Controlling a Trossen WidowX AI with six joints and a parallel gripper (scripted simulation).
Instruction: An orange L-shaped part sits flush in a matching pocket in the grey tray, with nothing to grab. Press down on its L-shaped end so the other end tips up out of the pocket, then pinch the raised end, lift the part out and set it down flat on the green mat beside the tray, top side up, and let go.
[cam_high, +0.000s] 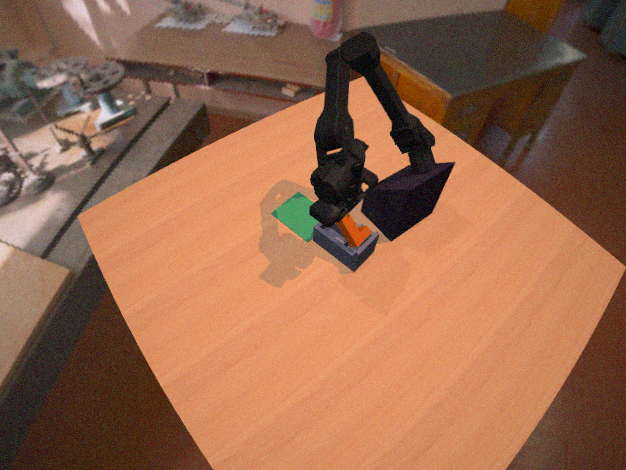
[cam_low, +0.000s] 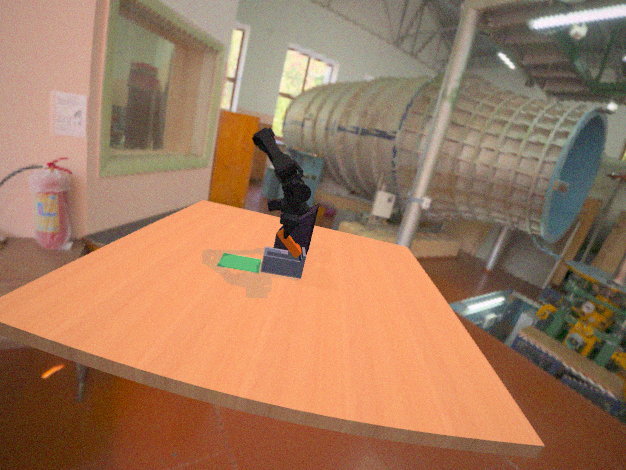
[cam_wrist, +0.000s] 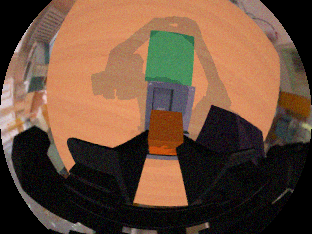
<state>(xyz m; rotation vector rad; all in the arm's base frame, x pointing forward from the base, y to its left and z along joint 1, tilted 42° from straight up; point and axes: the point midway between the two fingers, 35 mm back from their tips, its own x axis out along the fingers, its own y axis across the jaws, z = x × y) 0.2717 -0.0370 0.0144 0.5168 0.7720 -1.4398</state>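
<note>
The green mat is 10 mm ahead of my gripper tip, 140 mm to the right of it and 150 mm below it. Round my gripper tip: orange L-shaped part (20 mm behind, 30 mm to the left, 30 mm below).
</note>
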